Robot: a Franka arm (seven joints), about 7 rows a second.
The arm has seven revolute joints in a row. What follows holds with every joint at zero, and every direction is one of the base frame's.
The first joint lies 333 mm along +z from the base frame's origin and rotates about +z.
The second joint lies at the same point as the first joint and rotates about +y.
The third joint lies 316 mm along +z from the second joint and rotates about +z.
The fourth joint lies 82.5 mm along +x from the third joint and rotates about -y.
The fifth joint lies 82.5 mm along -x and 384 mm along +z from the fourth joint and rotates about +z.
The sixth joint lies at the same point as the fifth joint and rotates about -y.
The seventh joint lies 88 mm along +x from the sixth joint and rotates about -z.
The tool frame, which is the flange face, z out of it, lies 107 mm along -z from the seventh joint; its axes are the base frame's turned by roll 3.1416, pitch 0 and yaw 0 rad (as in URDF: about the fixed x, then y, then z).
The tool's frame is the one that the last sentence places.
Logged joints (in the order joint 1, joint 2, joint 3, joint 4, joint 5, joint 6, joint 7), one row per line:
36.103, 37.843, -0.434, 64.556, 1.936, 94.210, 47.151
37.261, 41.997, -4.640, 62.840, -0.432, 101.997, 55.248
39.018, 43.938, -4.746, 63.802, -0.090, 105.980, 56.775
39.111, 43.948, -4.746, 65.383, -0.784, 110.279, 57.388
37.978, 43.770, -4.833, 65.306, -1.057, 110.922, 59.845
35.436, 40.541, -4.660, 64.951, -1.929, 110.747, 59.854
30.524, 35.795, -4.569, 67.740, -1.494, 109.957, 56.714
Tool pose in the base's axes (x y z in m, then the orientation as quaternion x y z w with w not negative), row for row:
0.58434, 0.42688, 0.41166, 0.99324, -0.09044, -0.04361, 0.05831
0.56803, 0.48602, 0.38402, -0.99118, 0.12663, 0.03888, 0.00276
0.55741, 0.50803, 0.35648, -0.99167, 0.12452, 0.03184, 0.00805
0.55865, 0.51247, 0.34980, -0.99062, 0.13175, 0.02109, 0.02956
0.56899, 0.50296, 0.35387, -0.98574, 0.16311, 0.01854, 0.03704
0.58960, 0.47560, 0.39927, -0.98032, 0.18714, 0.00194, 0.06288
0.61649, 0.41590, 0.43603, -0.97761, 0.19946, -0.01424, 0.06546
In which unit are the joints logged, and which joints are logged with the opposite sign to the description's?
The joints are logged in degrees. Opposite sign: joint 3, joint 4, joint 5.
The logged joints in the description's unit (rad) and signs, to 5 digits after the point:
0.63012, 0.66048, 0.00757, -1.12671, -0.03379, 1.64427, 0.82294
0.65033, 0.73299, 0.08098, -1.09676, 0.00754, 1.78018, 0.96426
0.68099, 0.76686, 0.08283, -1.11355, 0.00157, 1.84970, 0.99091
0.68262, 0.76704, 0.08283, -1.14115, 0.01368, 1.92473, 1.00161
0.66284, 0.76393, 0.08435, -1.13980, 0.01845, 1.93595, 1.04449
0.61847, 0.70757, 0.08133, -1.13361, 0.03367, 1.93290, 1.04465
0.53274, 0.62474, 0.07974, -1.18229, 0.02608, 1.91911, 0.98985

